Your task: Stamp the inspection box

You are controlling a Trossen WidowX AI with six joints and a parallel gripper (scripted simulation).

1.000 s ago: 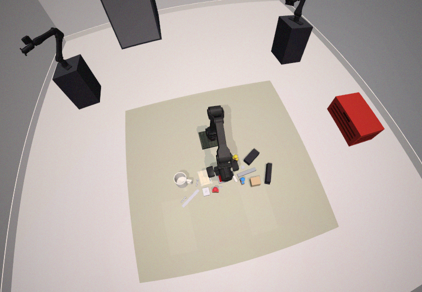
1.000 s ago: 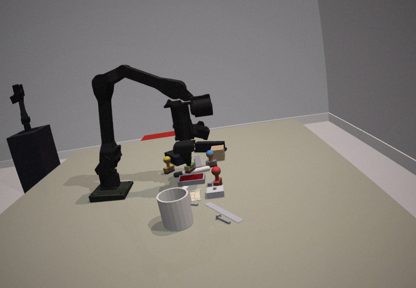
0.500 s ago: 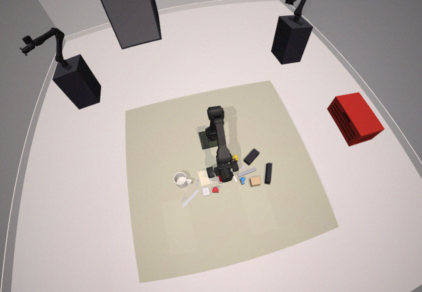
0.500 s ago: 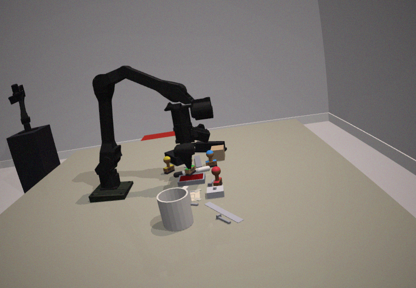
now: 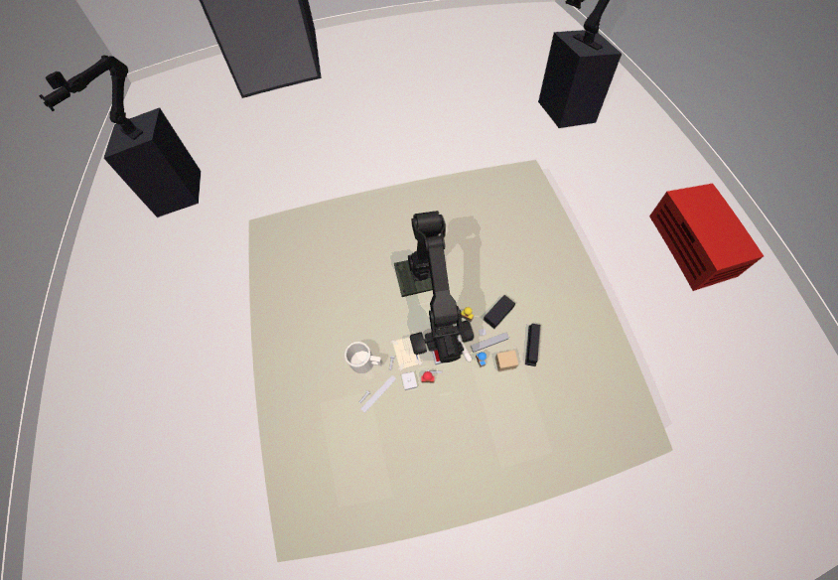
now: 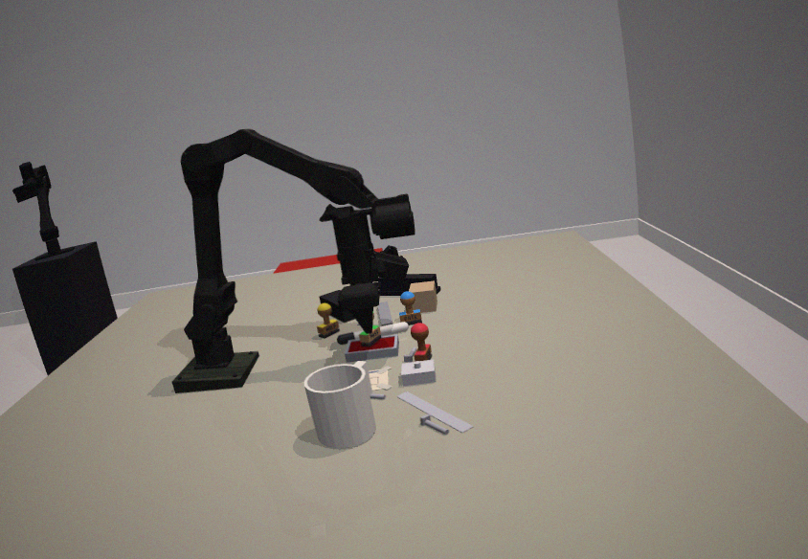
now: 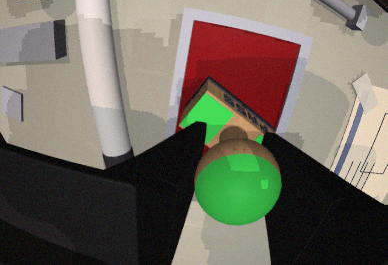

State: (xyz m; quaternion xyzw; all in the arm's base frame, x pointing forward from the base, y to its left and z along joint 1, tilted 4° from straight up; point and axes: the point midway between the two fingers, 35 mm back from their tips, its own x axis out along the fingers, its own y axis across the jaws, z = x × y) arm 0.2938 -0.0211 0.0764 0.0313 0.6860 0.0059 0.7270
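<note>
Now: the ink pad 40 mm below my gripper tip. From my gripper tip the other things lie so: white marker (60 mm to the left, 30 mm below, 20 mm behind); then red stamp (80 mm ahead, 70 mm to the right, 20 mm below); then green-knobbed PASS stamp (right at my gripper tip).
</note>
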